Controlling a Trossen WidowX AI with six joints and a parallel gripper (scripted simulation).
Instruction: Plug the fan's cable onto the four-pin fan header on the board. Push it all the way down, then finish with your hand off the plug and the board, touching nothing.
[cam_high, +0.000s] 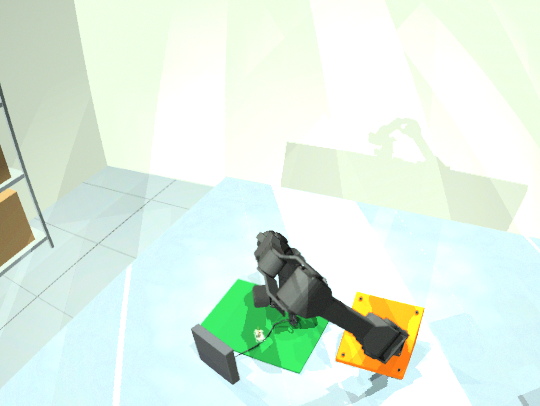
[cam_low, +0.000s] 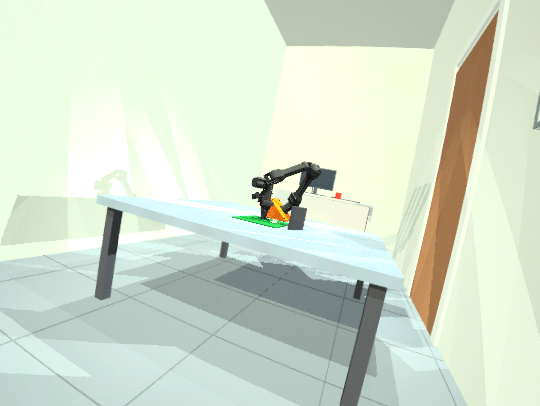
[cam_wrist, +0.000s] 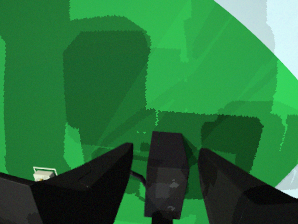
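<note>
The white four-pin header is 5 cm ahead of my gripper tip, 9 cm to the left of it and 2 cm below it. From my gripper tip the other things lie so: fan 9 cm ahead, 21 cm to the left, 4 cm above; dark grey fan plug 1 cm to the left, 1 cm above; green board 6 cm ahead, 4 cm to the left, 3 cm below.
</note>
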